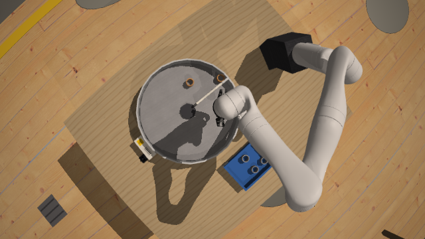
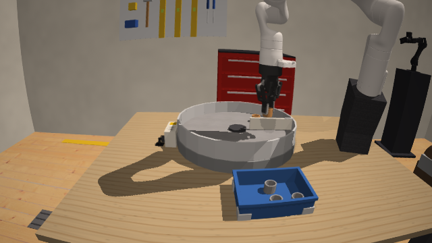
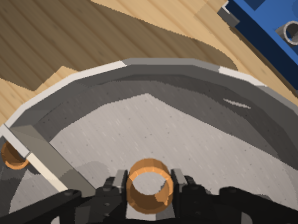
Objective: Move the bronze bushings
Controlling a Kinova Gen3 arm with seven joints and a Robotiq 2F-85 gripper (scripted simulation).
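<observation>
The grey turntable disc is 100 mm ahead of my hand, 60 mm to the right of it and 100 mm below it. The rest, counted from my hand: blue crate 20 mm behind, 270 mm to the left, 130 mm below.
</observation>
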